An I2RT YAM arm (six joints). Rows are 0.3 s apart.
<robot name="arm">
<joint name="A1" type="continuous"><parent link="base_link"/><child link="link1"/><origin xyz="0 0 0.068"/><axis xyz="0 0 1"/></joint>
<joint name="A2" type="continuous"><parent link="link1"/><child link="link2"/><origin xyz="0.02 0.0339 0.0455" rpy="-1.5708 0 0"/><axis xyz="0 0 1"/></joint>
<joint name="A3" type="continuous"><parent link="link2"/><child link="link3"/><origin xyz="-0.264 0 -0.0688" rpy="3.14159 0 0"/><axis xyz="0 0 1"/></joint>
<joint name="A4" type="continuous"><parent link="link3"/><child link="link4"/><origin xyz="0.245 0.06 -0.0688"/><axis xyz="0 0 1"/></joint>
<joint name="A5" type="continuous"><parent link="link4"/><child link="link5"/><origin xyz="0.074 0.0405 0.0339" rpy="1.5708 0 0"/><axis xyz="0 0 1"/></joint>
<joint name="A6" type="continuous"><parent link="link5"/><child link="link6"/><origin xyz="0.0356 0 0.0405" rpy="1.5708 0 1.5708"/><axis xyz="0 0 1"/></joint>
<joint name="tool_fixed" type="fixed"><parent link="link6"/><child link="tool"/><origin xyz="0 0 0" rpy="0 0 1.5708"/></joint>
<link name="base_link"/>
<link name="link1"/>
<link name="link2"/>
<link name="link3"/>
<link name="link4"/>
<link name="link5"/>
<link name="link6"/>
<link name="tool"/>
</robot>
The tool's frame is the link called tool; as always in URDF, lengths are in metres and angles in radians. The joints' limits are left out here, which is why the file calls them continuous.
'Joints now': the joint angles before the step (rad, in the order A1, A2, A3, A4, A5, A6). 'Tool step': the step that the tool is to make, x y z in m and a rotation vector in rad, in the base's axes. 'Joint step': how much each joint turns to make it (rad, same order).
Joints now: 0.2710, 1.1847, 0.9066, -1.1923, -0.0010, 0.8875
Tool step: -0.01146, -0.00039, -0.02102, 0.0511, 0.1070, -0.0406
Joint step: 0.0001, 0.0003, -0.0817, -0.0057, -0.0754, 0.0450
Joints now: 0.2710, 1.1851, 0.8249, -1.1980, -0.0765, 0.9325
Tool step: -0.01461, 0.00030, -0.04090, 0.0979, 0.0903, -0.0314
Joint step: 0.0000, 0.0038, -0.1663, 0.1132, -0.1190, 0.0298
